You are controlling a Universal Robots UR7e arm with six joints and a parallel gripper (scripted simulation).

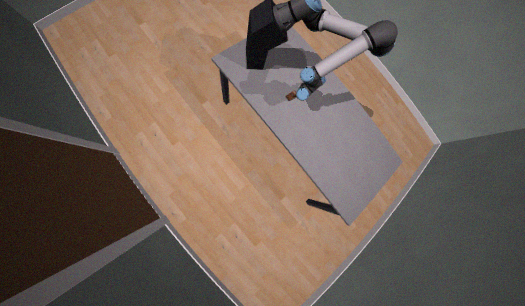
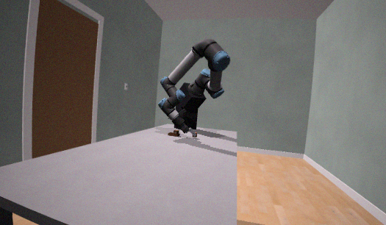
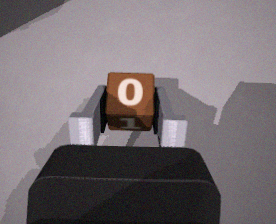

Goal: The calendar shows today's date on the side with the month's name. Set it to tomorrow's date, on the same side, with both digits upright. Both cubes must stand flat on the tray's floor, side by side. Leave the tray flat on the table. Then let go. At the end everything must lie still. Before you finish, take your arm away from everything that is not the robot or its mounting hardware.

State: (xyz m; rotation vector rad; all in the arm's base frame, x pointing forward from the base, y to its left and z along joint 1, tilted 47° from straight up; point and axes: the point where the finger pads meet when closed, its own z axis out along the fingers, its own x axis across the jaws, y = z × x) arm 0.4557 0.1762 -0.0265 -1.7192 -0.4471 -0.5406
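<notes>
My gripper is now 1 cm to the right of the brown wooden cube and 1 cm above it. Also, from my hand: calendar tray: 15 cm to the right, 3 cm below, 1 cm ahead.
</notes>
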